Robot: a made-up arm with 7 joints.
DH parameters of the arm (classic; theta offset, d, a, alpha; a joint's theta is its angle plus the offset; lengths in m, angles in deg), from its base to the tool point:
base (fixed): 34.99 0 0.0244 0
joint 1: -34.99 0.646 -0.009 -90
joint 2: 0 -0.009 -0.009 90
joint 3: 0 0.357 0.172 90
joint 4: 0 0.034 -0.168 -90
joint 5: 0 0.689 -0.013 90
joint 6: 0 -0.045 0.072 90
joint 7: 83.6 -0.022 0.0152 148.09
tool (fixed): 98.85 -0.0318 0 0
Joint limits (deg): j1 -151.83..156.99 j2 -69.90..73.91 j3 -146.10..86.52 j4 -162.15..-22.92 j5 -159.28..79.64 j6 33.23..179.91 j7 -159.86..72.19
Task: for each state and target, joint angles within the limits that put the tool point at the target. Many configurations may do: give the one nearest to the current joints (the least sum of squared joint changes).
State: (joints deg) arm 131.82 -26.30 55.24 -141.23 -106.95 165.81 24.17
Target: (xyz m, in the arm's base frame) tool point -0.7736 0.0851 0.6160
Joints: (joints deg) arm 126.46 6.20 46.91 -126.52 -105.11 158.23 22.91
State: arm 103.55 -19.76 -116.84 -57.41 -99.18 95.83 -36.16
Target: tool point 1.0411 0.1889 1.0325
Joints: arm 133.91 -29.37 -108.15 -80.96 -99.23 96.49 -37.33
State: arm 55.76 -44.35 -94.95 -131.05 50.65 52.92 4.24
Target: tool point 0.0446 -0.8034 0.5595
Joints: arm 8.87 -32.49 -98.81 -133.97 48.56 43.50 5.31
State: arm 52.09 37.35 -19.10 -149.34 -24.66 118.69 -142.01
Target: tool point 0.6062 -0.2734 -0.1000
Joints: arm 17.98 73.91 -29.06 -112.23 -17.09 117.60 -140.14
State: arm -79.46 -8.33 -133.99 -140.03 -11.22 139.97 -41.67
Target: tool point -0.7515 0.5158 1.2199
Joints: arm -78.99 4.02 -135.19 -94.44 -8.07 138.95 -45.00
